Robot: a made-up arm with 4 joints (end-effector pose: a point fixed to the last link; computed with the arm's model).
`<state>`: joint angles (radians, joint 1 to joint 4).
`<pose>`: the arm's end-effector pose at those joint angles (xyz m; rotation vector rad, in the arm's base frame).
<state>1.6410 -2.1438 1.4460 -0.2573</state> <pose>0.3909 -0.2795 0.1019 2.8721 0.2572 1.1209</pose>
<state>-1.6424 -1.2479 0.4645 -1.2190</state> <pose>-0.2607 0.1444 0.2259 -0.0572 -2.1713 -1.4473</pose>
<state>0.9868 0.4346 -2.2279 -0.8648</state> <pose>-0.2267 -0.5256 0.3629 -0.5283 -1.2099 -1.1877</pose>
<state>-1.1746 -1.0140 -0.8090 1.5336</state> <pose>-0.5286 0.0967 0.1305 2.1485 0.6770 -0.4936</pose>
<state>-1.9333 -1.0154 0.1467 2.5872</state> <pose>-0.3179 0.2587 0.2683 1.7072 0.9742 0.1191</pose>
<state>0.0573 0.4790 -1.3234 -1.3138</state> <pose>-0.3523 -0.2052 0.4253 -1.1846 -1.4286 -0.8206</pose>
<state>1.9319 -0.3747 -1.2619 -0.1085</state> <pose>0.4418 -0.2299 0.2469 0.0259 0.2771 0.6596</pose>
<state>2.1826 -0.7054 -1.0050 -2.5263</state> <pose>0.5446 0.0626 0.1437 1.1625 -1.5032 0.3890</pose>
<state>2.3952 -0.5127 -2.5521 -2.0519</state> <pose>0.6911 -0.2175 0.2709 -0.3841 -1.6995 0.2994</pose>
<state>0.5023 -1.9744 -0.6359 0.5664</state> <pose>-0.1119 -0.3782 -0.1606 1.7317 1.4794 0.4072</pose>
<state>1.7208 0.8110 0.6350 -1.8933</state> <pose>-0.2142 -0.1479 0.1748 1.5056 -1.2395 2.3595</pose>
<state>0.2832 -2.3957 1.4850 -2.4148</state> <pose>-0.1554 -0.5556 0.0496 -1.3507 1.0149 1.5556</pose>
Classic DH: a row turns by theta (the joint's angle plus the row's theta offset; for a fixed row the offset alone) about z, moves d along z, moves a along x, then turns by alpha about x. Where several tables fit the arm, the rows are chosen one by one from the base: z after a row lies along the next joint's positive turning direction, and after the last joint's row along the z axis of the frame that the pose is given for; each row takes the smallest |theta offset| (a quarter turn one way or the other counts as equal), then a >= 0, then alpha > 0; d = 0 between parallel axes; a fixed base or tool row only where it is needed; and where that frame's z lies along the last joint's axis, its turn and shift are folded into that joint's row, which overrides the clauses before.
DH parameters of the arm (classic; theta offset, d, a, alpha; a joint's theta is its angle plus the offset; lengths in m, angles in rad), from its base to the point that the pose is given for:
joint 1: -1.5708 0.08 0.06 1.5708
joint 2: 0 0.38 0 -1.5708
joint 3: 1.5708 0.31 0.23 -1.5708
joint 4: 0 -0.05 -0.05 1.5708
tool (fixed): 0 -0.05 0 0

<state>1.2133 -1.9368 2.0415 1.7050</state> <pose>0.2930 -0.5581 0.1258 0.1941 -0.6672 2.5888</pose>
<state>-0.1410 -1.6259 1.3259 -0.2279</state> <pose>-0.3268 -0.2760 0.2407 1.3951 -1.3186 0.7701</pose>
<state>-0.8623 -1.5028 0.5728 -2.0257</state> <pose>-0.3242 -0.1416 0.2181 0.5738 -2.6703 -1.5441</pose>
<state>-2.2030 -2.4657 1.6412 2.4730</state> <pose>-0.1871 0.5670 -0.0658 -0.0402 0.0210 -0.6872</pose>
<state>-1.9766 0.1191 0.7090 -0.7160</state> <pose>0.1398 0.1321 0.3049 -0.4760 -0.4929 -1.1891</pose>
